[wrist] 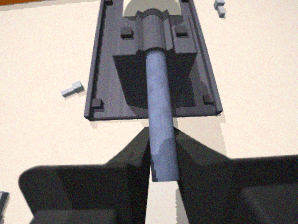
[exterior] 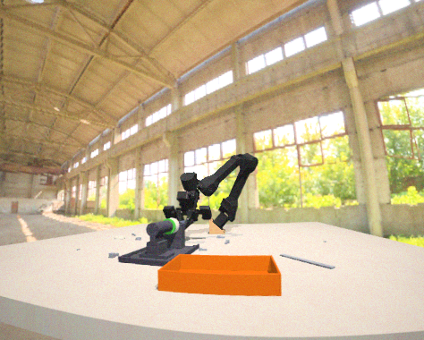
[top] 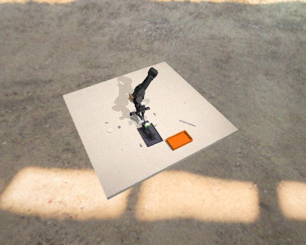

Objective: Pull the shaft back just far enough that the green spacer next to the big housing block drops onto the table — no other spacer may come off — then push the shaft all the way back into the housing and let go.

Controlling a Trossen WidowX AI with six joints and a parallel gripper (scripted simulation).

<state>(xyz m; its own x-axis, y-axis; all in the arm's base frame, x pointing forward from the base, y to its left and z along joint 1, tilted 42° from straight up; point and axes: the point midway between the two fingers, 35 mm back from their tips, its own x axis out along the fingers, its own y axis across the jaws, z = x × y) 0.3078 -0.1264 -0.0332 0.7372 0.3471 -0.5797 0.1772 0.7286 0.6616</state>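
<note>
Right now my gripper tip is 4 cm short of the grey shaft, 2 cm below it and 1 cm to the left of it. From my gripper tip the other things lie so: white spacer 9 cm ahead, 2 cm to the right, 2 cm above; then green spacer 12 cm ahead, 2 cm to the right, 2 cm above; then orange tray 36 cm ahead, 14 cm to the left, 5 cm below.
</note>
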